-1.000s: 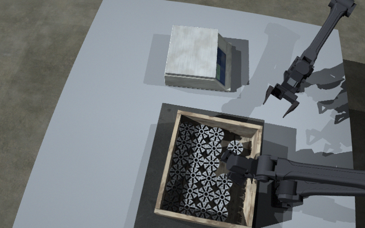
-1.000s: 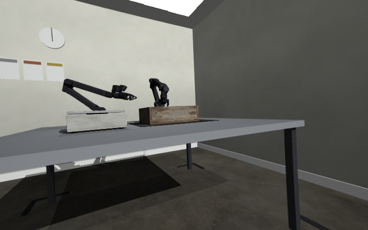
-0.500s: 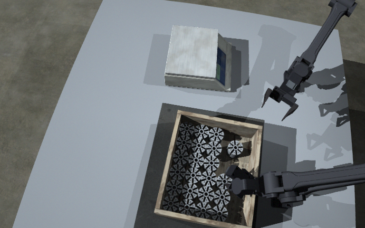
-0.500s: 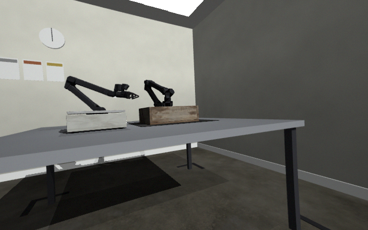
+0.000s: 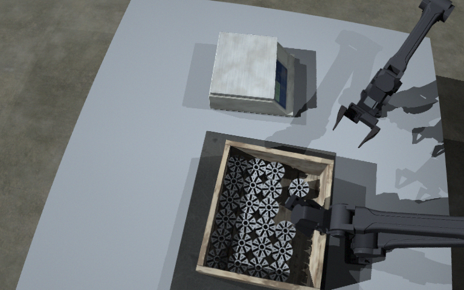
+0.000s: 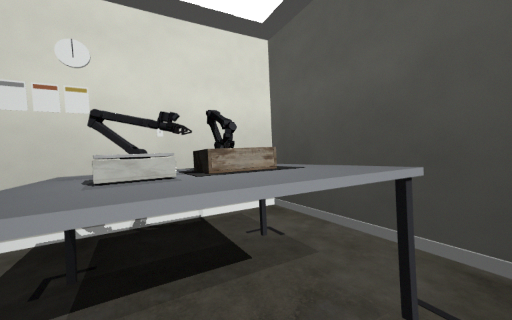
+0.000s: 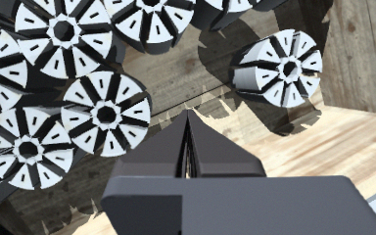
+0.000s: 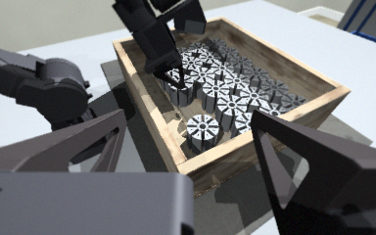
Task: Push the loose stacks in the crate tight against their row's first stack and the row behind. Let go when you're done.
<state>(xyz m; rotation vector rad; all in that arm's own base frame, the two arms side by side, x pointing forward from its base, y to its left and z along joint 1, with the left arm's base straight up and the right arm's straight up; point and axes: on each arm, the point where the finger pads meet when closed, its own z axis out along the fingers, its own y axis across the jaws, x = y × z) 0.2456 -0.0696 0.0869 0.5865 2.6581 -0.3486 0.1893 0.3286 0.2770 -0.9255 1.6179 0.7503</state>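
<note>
Now: left hand 9 cm short of the wooden crate, 2 cm to the right of it and 7 cm above it. The rest, counted from my left hand: dark mat 11 cm ahead, 6 cm to the left, 11 cm below.
</note>
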